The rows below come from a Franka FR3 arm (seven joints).
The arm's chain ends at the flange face. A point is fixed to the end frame.
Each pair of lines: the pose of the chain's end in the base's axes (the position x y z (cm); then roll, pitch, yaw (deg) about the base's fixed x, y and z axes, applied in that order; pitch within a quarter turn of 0, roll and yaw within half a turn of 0), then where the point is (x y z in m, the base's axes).
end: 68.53 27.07 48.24 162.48 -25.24 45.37
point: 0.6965 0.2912 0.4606
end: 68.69 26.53 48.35 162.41 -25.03 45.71
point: 0.6979 0.2858 0.4616
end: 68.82 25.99 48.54 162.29 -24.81 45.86
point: 0.6991 0.2803 0.4634
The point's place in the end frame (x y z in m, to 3 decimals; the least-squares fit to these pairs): 0.011 -0.015 0.026
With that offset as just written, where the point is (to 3 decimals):
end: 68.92 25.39 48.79 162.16 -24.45 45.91
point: 0.700 0.274 0.466
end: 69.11 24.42 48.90 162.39 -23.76 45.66
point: 0.702 0.264 0.467
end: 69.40 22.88 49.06 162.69 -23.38 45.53
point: 0.705 0.249 0.468
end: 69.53 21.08 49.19 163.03 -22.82 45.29
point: 0.706 0.231 0.469
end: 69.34 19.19 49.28 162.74 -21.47 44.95
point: 0.704 0.211 0.470
